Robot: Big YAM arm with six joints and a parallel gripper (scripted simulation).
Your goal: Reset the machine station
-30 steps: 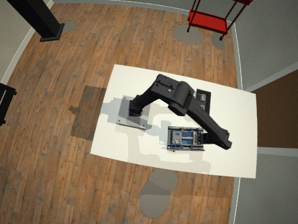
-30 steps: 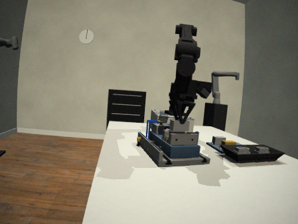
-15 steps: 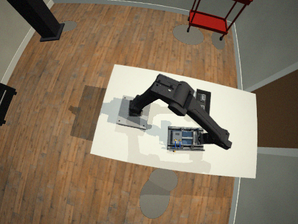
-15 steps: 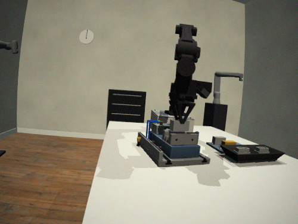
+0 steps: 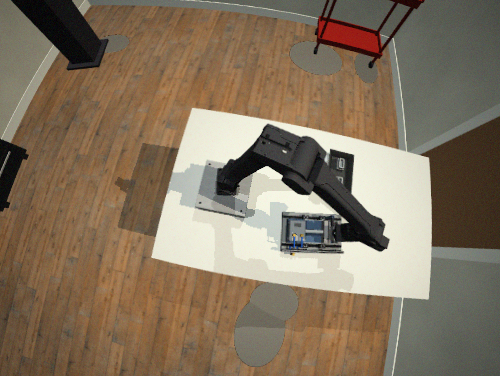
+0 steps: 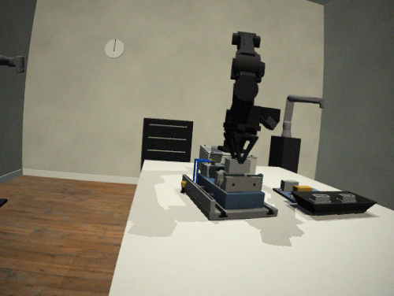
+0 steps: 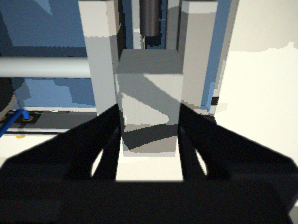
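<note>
Now: the dark rod 50 mm to the left of my hand and 50 mm below it. The rest, counted from my hand: yellow brass blank (40 mm behind, 290 mm to the left, 110 mm below); then light cylinder (90 mm behind, 10 mm to the left, 60 mm below); then vise (70 mm behind, 10 mm to the left, 100 mm below).
</note>
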